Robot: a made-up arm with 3 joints. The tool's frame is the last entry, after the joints. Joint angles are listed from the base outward. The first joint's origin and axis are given. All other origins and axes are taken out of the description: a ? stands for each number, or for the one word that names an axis. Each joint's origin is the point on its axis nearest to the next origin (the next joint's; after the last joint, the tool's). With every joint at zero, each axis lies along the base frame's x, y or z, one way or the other. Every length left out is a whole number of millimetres.
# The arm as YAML. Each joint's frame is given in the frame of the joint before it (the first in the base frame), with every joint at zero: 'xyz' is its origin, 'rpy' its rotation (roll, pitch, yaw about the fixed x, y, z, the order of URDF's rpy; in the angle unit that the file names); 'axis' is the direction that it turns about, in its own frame. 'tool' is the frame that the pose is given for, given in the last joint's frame.
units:
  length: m
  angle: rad
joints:
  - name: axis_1
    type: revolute
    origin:
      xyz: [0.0, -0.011, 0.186]
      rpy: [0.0, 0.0, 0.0]
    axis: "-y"
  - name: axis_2
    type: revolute
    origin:
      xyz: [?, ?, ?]
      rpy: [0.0, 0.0, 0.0]
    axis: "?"
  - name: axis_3
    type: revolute
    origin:
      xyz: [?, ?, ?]
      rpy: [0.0, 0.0, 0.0]
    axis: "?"
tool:
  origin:
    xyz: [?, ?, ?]
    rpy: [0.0, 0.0, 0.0]
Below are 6 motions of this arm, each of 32 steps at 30 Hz.
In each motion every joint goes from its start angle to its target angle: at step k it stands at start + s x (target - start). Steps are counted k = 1, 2, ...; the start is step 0. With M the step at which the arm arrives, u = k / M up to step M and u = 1 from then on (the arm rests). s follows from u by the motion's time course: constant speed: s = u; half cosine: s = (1 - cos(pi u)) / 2; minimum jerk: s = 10 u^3 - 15 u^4 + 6 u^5.
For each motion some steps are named. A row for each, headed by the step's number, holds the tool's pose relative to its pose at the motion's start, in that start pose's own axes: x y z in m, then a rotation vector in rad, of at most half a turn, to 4 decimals.
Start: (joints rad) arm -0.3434 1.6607 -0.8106
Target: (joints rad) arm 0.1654 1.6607 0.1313
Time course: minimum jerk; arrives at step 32
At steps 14, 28, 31, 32:
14: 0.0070 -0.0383 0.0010 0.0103 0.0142 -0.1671
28: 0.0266 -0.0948 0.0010 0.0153 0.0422 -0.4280
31: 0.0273 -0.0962 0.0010 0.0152 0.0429 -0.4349
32: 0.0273 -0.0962 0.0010 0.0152 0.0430 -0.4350

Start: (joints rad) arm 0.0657 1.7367 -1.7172
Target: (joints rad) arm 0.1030 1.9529 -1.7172
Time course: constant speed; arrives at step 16
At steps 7, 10, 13, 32:
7: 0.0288 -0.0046 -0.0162 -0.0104 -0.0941 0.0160
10: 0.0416 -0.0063 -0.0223 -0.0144 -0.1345 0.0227
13: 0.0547 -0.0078 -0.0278 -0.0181 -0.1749 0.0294
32: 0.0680 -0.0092 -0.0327 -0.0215 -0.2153 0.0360

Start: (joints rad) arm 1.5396 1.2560 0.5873
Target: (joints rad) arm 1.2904 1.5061 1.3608
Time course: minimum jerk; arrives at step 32
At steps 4, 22, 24, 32:
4: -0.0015 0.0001 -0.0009 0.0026 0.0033 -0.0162
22: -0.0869 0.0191 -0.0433 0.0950 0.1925 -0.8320
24: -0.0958 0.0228 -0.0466 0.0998 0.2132 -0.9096
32: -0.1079 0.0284 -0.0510 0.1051 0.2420 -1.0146

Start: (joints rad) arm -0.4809 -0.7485 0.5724
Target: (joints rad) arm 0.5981 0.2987 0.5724
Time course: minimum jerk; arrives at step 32
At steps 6, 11, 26, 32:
6: -0.0099 0.0157 -0.0143 0.0643 -0.0055 -0.0348
11: -0.0319 0.0853 -0.0571 0.3043 -0.0383 -0.1438
26: 0.0562 0.4150 0.0060 1.3199 -0.3789 -0.2644
32: 0.0658 0.4312 0.0249 1.3845 -0.4132 -0.2510

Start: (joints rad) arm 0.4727 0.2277 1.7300
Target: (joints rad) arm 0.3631 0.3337 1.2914
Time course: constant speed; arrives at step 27
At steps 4, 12, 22, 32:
4: -0.0056 -0.0026 -0.0029 -0.0176 0.0136 0.0612
12: -0.0175 -0.0081 -0.0086 -0.0501 0.0442 0.1827
22: -0.0337 -0.0160 -0.0149 -0.0848 0.0884 0.3330
32: -0.0423 -0.0204 -0.0178 -0.0995 0.1128 0.4074

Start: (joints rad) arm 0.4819 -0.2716 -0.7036
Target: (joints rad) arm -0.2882 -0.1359 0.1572
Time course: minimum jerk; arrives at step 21
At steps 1, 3, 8, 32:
1: -0.0001 0.0001 0.0000 0.0006 0.0005 -0.0007
3: -0.0017 0.0016 0.0007 0.0135 0.0113 -0.0152
8: -0.0221 0.0186 0.0101 0.1491 0.1568 -0.1896
32: -0.0893 0.0571 0.0617 0.3339 0.7048 -0.6619

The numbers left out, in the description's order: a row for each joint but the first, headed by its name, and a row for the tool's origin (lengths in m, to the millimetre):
axis_2: xyz -0.1 0.0 0.083, axis +x
axis_3: xyz 0.0 -0.235 -0.32, axis -z
tool: xyz 0.047 0.014 0.0

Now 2 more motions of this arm.
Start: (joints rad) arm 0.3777 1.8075 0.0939
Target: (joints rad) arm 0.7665 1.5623 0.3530
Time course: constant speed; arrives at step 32
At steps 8, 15, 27, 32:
8: 0.0116 -0.0258 0.0157 -0.0632 0.0120 0.0304
15: 0.0256 -0.0461 0.0304 -0.1181 0.0145 0.0581
27: 0.0571 -0.0749 0.0574 -0.2088 0.0014 0.1079
32: 0.0727 -0.0841 0.0691 -0.2445 -0.0103 0.1294

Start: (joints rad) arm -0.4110 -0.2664 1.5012
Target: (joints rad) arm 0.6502 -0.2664 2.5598
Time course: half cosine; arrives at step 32
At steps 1, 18, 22, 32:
1: 0.0000 0.0003 -0.0002 0.0025 -0.0002 -0.0032
18: -0.0029 0.0816 -0.0363 0.6084 0.1532 -0.7792
22: -0.0049 0.1126 -0.0392 0.7827 0.2787 -0.9948
32: -0.0072 0.1539 -0.0347 0.9833 0.4868 -1.2372

